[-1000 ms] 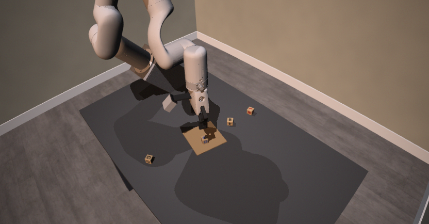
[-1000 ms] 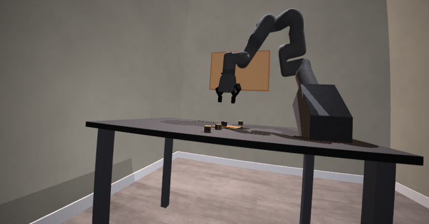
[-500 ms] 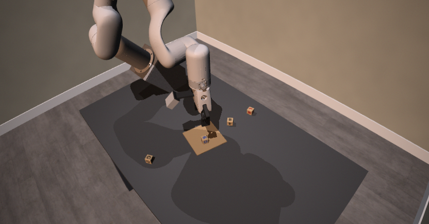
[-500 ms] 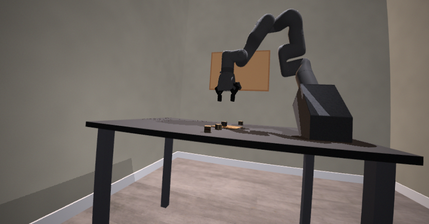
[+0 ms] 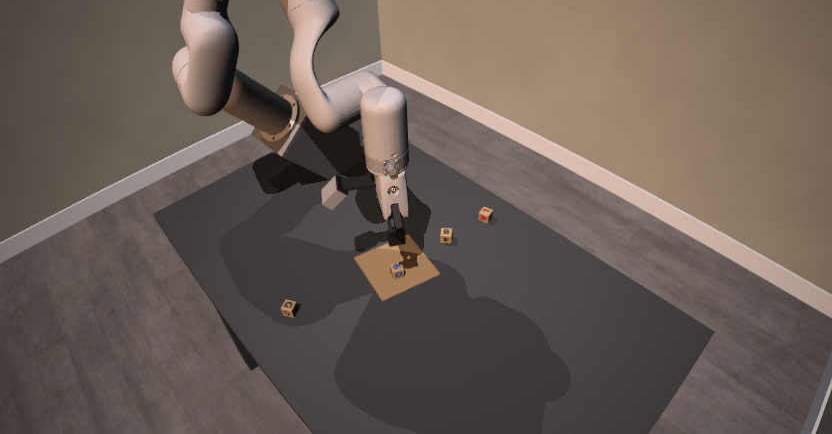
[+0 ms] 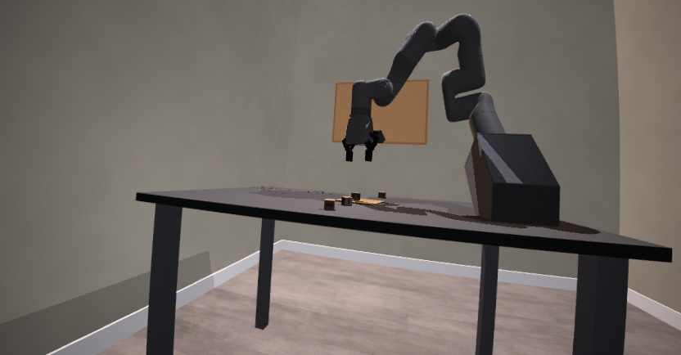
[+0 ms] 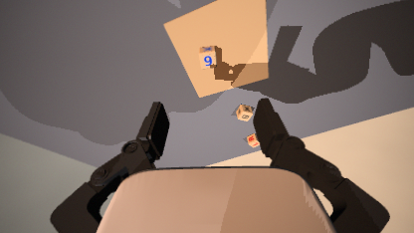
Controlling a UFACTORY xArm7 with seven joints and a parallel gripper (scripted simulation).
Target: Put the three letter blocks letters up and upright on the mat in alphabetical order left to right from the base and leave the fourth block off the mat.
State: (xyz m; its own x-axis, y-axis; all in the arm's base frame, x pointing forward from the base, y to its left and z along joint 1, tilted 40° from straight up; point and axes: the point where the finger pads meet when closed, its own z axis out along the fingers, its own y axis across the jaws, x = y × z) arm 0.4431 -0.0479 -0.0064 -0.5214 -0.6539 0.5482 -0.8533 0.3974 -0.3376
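Now: hand 150 mm above the tan mat, 20 mm to the right of it and 20 mm past it.
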